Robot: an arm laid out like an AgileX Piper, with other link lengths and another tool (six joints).
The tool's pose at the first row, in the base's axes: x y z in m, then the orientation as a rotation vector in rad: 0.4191 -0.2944 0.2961 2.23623 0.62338 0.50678
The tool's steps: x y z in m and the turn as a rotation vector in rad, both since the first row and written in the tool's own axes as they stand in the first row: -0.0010 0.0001 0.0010 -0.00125 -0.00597 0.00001; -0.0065 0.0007 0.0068 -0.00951 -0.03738 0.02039; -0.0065 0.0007 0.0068 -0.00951 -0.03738 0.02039; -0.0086 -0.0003 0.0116 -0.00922 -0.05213 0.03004; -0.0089 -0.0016 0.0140 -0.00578 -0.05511 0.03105; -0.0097 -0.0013 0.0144 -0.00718 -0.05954 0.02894
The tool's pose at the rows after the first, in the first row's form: 0.4189 -0.2956 0.2954 2.23579 0.61982 0.50020; 0.4177 -0.3023 0.2912 2.23999 0.57835 0.47610; 0.4177 -0.3023 0.2912 2.23999 0.57835 0.47610; 0.4182 -0.3056 0.2870 2.24568 0.56033 0.46392; 0.4189 -0.3063 0.2844 2.24962 0.55896 0.46027; 0.4185 -0.3072 0.2843 2.24789 0.55846 0.45444
